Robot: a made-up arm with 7 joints.
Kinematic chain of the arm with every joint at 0, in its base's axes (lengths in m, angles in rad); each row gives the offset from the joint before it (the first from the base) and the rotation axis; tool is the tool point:
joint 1: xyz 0 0 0.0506 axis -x
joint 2: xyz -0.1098 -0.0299 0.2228 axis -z
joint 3: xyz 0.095 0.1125 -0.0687 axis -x
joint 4: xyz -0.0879 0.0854 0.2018 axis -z
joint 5: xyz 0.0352 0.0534 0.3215 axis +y
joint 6: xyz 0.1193 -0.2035 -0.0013 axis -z
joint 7: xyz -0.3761 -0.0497 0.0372 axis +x
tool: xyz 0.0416 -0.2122 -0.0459
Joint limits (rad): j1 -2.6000..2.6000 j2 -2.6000..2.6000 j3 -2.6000..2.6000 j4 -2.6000..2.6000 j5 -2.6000..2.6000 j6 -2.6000..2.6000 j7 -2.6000..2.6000
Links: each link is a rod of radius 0.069 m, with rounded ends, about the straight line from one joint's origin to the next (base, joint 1, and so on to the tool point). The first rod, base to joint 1, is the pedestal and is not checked.
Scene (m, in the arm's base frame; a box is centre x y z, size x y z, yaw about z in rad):
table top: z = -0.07
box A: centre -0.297 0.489 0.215 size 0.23 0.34 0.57 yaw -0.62
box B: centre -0.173 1.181 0 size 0.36 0.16 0.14 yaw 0.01
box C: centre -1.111 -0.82 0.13 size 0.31 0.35 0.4 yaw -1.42
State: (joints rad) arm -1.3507 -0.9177 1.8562 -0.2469 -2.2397 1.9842 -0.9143
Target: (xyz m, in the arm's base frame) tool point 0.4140 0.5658 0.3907
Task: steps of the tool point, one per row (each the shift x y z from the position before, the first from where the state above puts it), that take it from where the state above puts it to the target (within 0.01 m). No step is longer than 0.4 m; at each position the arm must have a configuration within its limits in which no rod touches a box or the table.
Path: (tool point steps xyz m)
1: -0.0420 -0.0102 0.1917
2: 0.0285 -0.0397 0.2217
3: 0.1104 -0.0779 0.2163
4: 0.2927 0.2349 0.0341
5: 0.3273 0.1613 -0.1275
6: 0.2942 0.0291 -0.2479

